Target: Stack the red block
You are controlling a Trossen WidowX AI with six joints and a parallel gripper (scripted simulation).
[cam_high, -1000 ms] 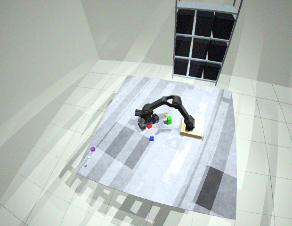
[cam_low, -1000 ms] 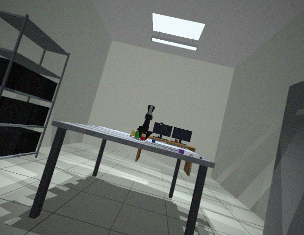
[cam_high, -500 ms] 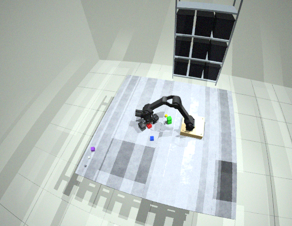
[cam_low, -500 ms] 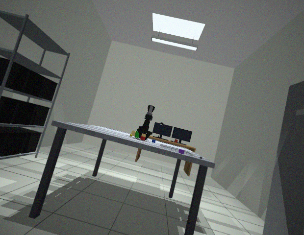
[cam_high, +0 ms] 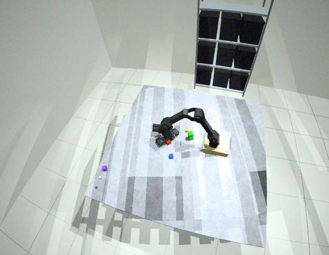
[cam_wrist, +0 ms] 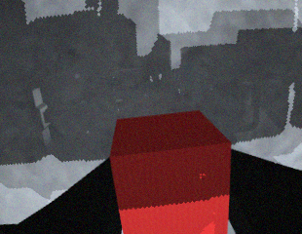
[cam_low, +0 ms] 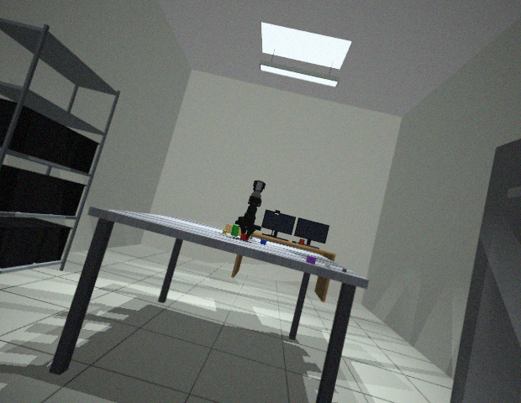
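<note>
My gripper tip is now 13 cm past the yellow block and 15 cm to the left of it. Round my gripper tip: purple block (42 cm ahead, 36 cm to the left, 1 cm above); then blue block (6 cm behind, 12 cm to the left, 1 cm above); then red block (1 cm above).
</note>
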